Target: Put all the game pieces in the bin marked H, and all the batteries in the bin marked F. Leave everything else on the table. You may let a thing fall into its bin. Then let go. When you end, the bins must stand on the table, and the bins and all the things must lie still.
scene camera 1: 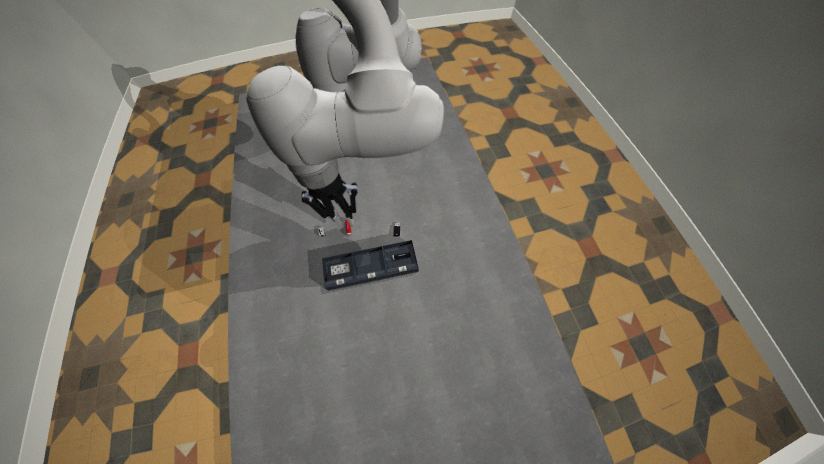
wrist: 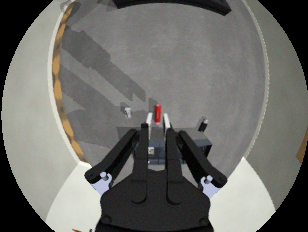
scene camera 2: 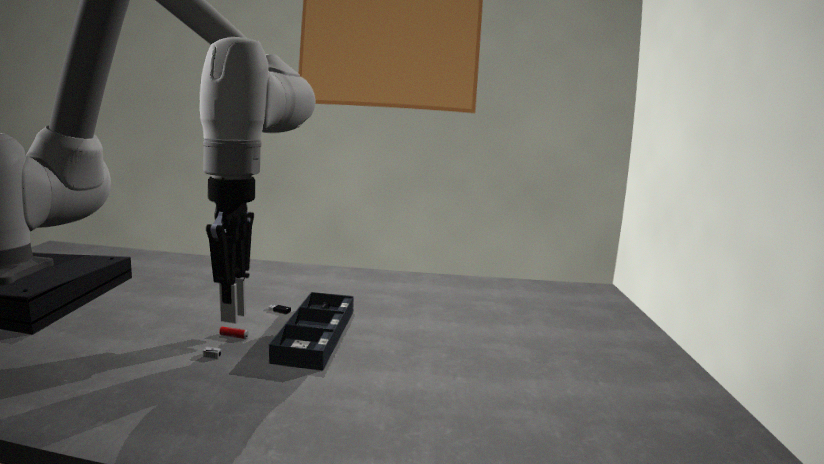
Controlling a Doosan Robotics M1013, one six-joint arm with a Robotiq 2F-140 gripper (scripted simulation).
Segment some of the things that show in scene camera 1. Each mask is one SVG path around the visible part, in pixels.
The gripper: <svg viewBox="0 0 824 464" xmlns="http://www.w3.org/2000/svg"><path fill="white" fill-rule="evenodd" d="M302 191L303 203L312 207L321 217L327 218L329 216L338 228L342 229L342 220L331 200L335 200L345 213L350 226L354 227L352 213L356 213L355 197L358 193L356 183L346 185L342 181L340 174L338 174L335 181L325 188L307 188L308 192ZM345 191L347 191L350 195L350 206L343 197Z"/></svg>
A three-compartment bin tray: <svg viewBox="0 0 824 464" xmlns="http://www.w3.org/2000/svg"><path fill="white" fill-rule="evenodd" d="M412 240L322 258L324 288L329 291L419 272ZM349 263L349 273L331 275L331 266ZM410 252L411 257L393 260L392 258L393 255Z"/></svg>
